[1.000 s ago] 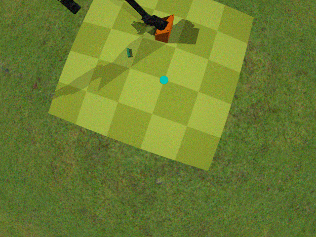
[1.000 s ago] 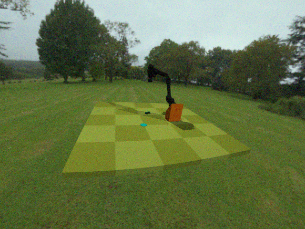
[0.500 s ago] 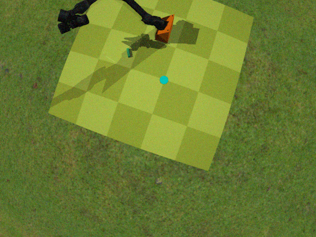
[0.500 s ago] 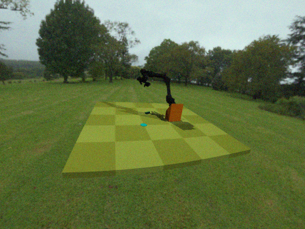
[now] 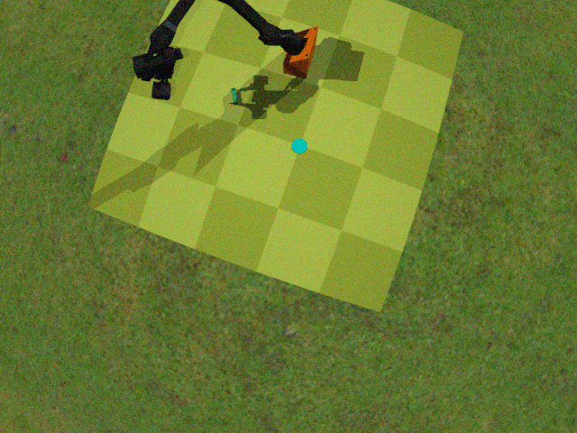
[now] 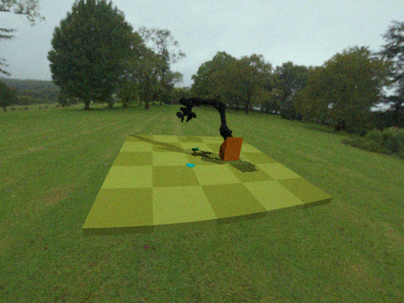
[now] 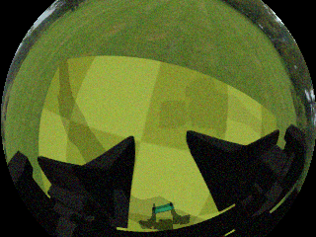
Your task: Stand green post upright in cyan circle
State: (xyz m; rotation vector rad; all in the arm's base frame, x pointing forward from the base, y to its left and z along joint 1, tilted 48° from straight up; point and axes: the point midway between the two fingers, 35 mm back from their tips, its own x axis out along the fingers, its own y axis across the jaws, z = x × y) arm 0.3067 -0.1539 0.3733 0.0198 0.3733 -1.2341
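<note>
Right now my gripper tip is 22 cm to the right of the green post, 19 cm above it and 9 cm past it. Also, from my gripper tip: cyan circle (54 cm to the left, 20 cm below).
</note>
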